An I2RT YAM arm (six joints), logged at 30 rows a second.
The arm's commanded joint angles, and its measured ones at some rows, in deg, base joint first. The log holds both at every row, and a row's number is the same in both.
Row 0, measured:
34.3, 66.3, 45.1, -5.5, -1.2, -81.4
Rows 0 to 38, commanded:
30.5, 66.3, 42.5, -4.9, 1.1, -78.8
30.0, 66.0, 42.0, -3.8, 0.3, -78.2
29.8, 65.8, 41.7, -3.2, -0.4, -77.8
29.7, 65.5, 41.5, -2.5, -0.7, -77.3
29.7, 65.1, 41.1, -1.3, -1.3, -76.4
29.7, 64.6, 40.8, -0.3, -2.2, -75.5
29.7, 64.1, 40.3, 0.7, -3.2, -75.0
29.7, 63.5, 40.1, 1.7, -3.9, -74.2
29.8, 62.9, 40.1, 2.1, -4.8, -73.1
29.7, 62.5, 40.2, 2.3, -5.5, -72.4
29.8, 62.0, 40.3, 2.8, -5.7, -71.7
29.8, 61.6, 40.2, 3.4, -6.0, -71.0
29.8, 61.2, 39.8, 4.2, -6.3, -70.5
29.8, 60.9, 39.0, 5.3, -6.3, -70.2
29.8, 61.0, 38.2, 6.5, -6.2, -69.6
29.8, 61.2, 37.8, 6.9, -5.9, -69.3
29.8, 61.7, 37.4, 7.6, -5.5, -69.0
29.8, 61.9, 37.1, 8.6, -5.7, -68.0
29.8, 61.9, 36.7, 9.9, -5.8, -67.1
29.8, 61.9, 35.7, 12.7, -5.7, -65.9
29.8, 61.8, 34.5, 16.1, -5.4, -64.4
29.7, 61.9, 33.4, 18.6, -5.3, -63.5
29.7, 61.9, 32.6, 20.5, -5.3, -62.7
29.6, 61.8, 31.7, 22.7, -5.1, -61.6
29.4, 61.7, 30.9, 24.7, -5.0, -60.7
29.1, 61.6, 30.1, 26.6, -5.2, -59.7
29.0, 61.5, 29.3, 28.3, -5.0, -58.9
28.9, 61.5, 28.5, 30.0, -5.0, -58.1
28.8, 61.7, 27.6, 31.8, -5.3, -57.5
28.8, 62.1, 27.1, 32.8, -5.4, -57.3
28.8, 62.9, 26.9, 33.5, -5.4, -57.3
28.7, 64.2, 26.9, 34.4, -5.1, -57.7
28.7, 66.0, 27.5, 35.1, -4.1, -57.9
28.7, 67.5, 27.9, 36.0, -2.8, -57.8
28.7, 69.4, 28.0, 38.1, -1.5, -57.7
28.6, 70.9, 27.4, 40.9, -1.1, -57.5
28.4, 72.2, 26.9, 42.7, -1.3, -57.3
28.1, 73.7, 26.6, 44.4, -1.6, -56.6
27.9, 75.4, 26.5, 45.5, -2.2, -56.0
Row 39, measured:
29.8, 71.8, 28.8, 42.9, -5.7, -58.8
